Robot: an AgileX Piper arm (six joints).
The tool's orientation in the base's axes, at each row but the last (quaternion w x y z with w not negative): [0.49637 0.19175 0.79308 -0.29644]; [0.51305 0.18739 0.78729 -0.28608]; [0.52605 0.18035 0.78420 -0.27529]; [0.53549 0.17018 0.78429 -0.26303]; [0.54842 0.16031 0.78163 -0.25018]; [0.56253 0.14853 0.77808 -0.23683]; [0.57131 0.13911 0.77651 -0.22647]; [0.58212 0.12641 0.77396 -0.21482]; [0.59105 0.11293 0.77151 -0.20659]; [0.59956 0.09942 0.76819 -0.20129]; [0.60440 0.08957 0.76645 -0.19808]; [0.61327 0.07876 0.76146 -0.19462]
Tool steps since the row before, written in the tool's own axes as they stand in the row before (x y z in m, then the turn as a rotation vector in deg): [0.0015 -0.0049 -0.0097 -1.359 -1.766 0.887]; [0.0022 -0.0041 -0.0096 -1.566 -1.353 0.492]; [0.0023 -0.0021 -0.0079 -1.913 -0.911 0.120]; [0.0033 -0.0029 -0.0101 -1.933 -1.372 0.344]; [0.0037 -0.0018 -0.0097 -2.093 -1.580 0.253]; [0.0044 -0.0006 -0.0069 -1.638 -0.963 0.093]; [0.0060 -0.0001 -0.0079 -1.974 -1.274 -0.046]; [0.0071 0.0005 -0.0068 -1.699 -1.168 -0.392]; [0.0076 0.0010 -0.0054 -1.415 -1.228 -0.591]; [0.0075 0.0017 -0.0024 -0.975 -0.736 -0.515]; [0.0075 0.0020 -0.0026 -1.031 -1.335 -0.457]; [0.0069 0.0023 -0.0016 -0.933 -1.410 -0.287]
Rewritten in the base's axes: [-0.0101 0.0027 0.0032 0.130 -1.925 1.425]; [-0.0100 0.0030 0.0020 0.180 -1.355 1.630]; [-0.0078 0.0032 0.0007 0.295 -0.775 1.953]; [-0.0104 0.0036 0.0005 0.218 -1.279 2.014]; [-0.0098 0.0039 -0.0004 0.094 -1.395 2.233]; [-0.0073 0.0030 -0.0023 0.125 -0.804 1.719]; [-0.0084 0.0037 -0.0037 -0.034 -0.986 2.133]; [-0.0076 0.0033 -0.0053 -0.359 -0.742 1.930]; [-0.0064 0.0028 -0.0063 -0.635 -0.726 1.712]; [-0.0034 0.0019 -0.0071 -0.489 -0.355 1.180]; [-0.0035 0.0021 -0.0071 -0.649 -0.915 1.340]; [-0.0022 0.0019 -0.0068 -0.545 -1.062 1.231]
